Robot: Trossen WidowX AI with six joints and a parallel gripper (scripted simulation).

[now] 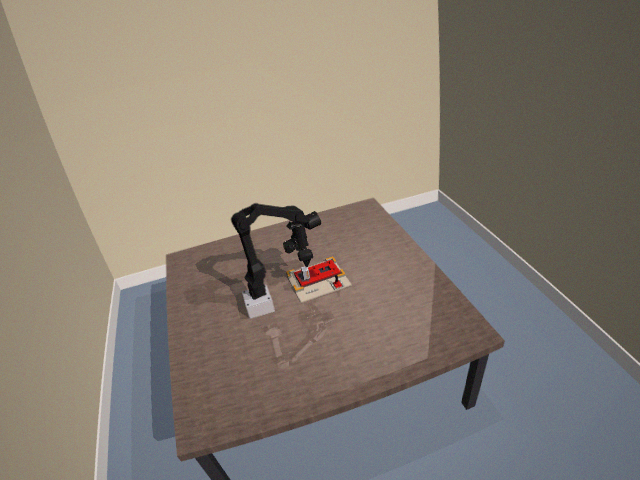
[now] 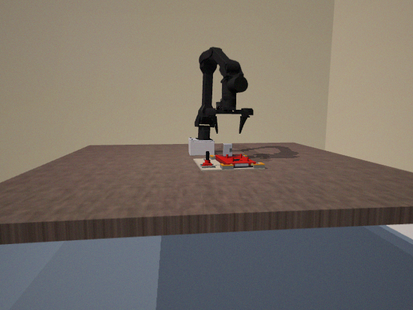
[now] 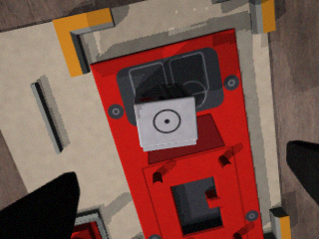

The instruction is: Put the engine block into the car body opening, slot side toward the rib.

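My gripper tip is 7 cm above the grey engine block. From my gripper tip the other things lie so: black post (9 cm ahead, 12 cm to the right, 8 cm below).
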